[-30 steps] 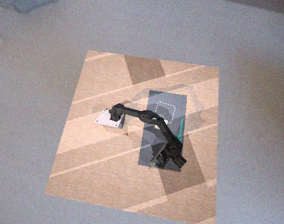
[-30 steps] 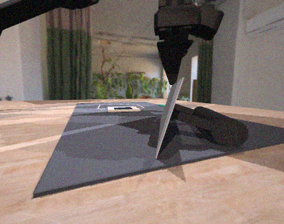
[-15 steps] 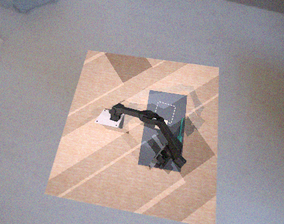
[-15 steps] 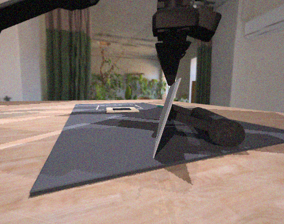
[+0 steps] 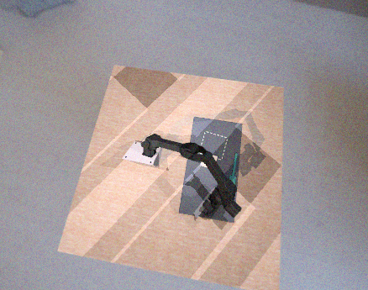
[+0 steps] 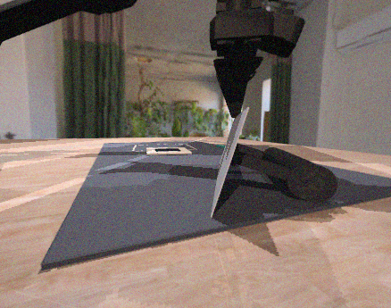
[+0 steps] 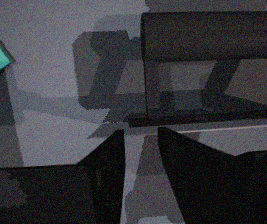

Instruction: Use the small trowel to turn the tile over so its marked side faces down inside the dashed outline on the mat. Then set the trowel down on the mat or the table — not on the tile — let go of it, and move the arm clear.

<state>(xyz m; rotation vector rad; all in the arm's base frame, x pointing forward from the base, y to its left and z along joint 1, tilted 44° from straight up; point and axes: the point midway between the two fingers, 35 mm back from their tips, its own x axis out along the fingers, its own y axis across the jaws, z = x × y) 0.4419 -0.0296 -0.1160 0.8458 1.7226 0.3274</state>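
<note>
My gripper tip is 160 mm to the right of the grey mat, 90 mm above it and 50 mm past it. Also, from my gripper tip: teal trowel: 160 mm to the left, 90 mm ahead, 70 mm below; square tile: 190 mm to the left, 80 mm behind, 70 mm below.
</note>
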